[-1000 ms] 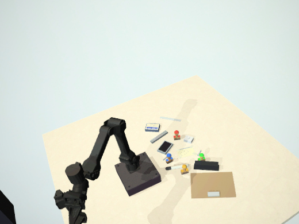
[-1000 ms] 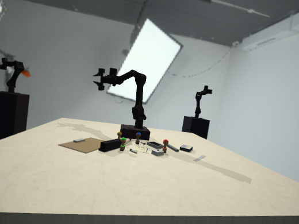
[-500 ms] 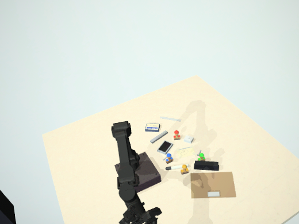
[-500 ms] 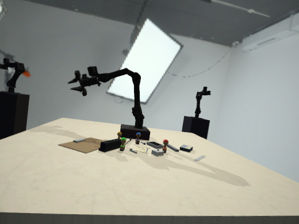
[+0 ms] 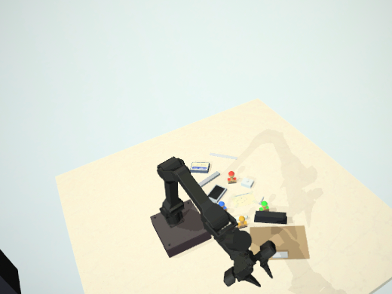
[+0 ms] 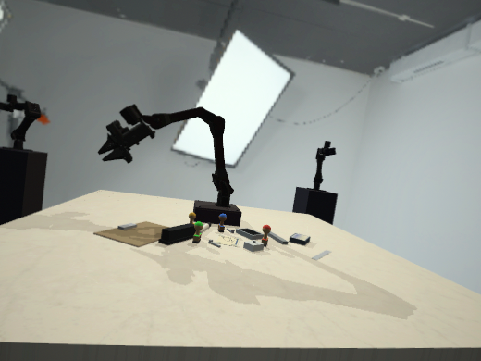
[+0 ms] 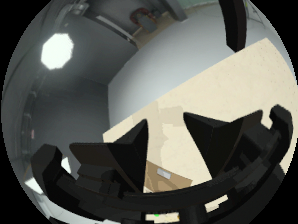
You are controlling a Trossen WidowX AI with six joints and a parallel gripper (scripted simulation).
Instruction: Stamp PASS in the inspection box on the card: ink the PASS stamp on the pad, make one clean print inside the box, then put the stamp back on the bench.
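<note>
Right now the green-knobbed stamp is 25 cm ahead of my gripper tip, 37 cm to the left of it and 19 cm below it. The rest, counted from my gripper tip: black box: 25 cm ahead, 32 cm to the left, 19 cm below; then yellow-knobbed stamp: 13 cm ahead, 36 cm to the left, 19 cm below; then marker: 10 cm ahead, 41 cm to the left, 20 cm below.
</note>
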